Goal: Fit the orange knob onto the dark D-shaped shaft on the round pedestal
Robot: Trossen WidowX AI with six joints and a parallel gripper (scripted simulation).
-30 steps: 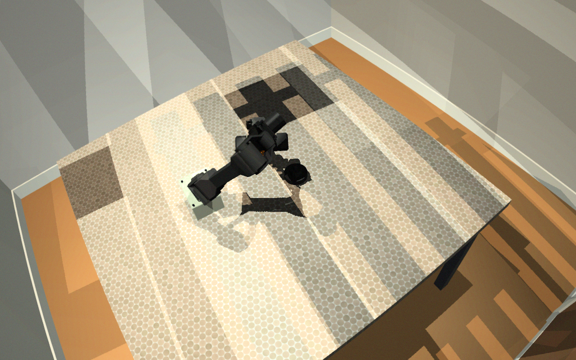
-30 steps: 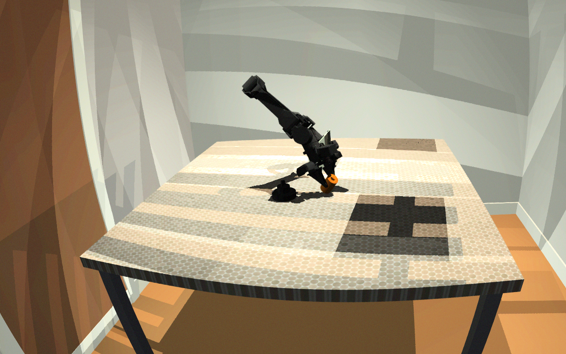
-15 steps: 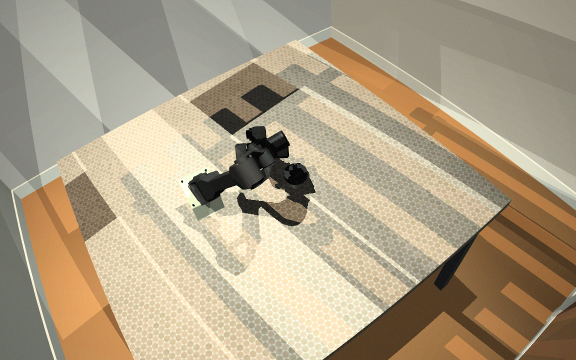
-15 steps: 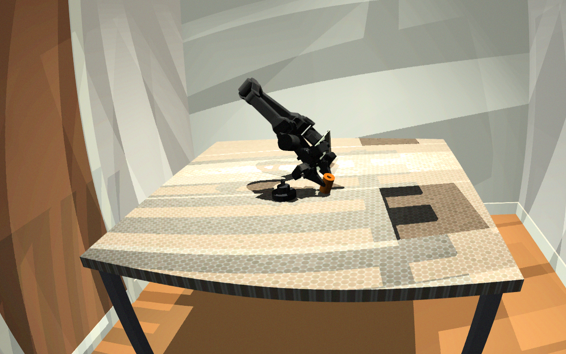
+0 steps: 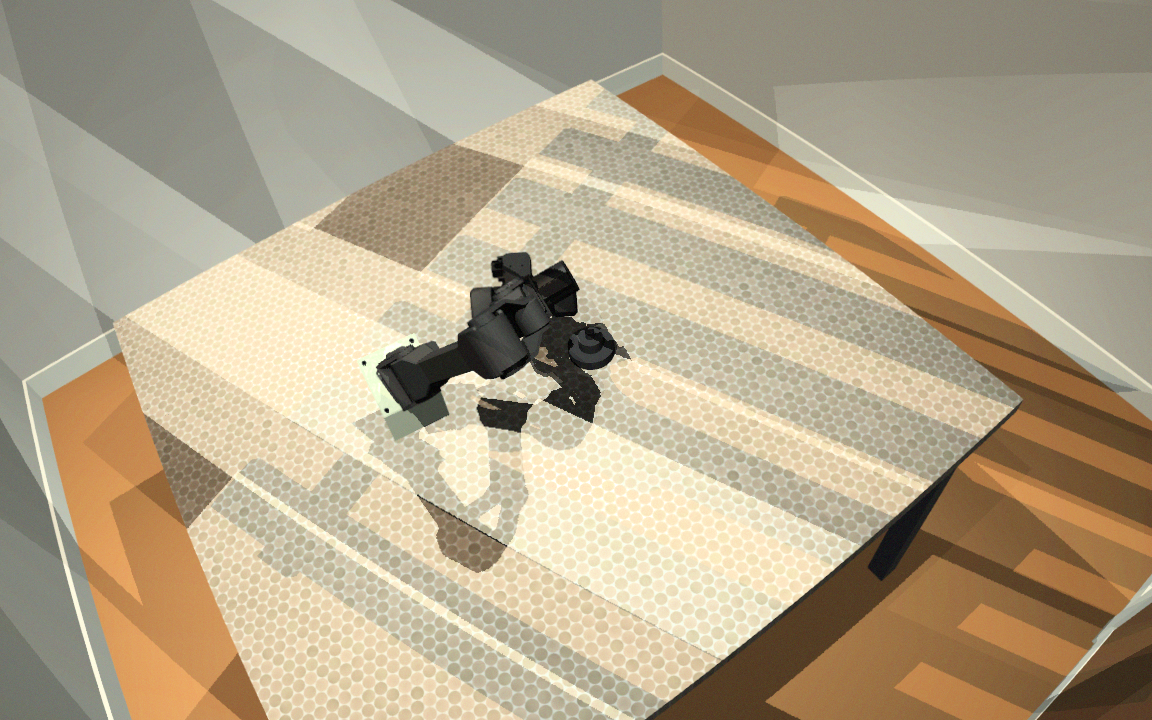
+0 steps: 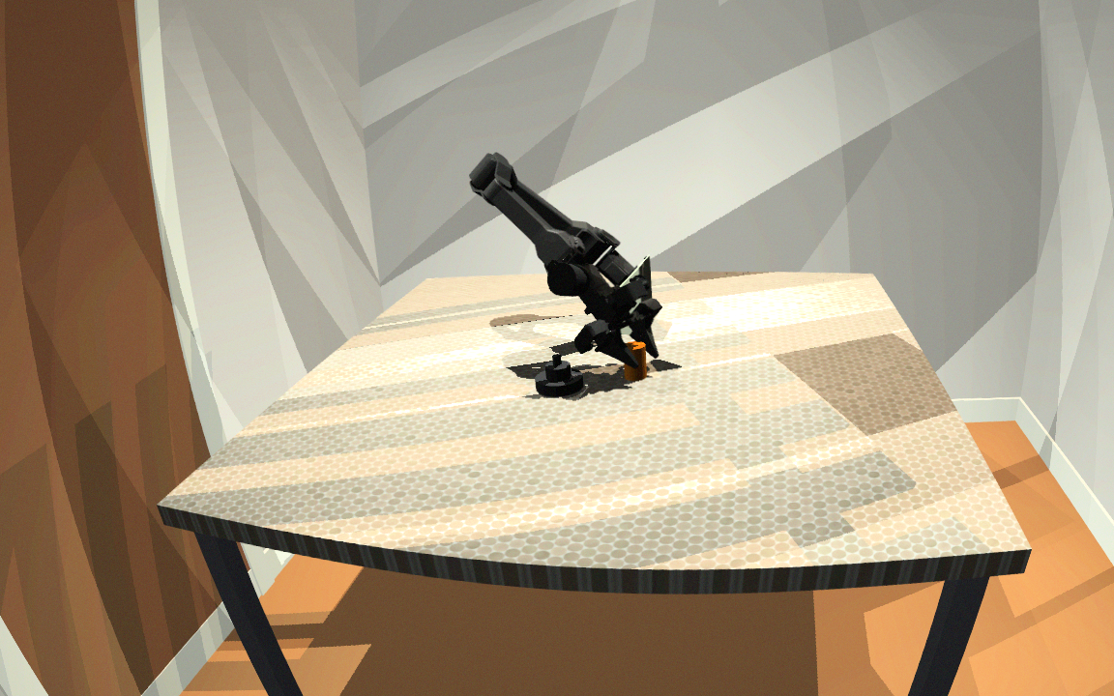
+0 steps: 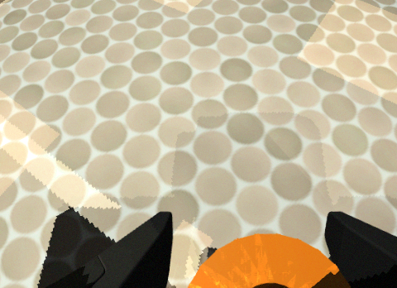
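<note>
My gripper tip is 20 mm to the left of the orange knob and 20 mm past it. Round my gripper tip: dark round pedestal (160 mm to the right, 30 mm ahead).
</note>
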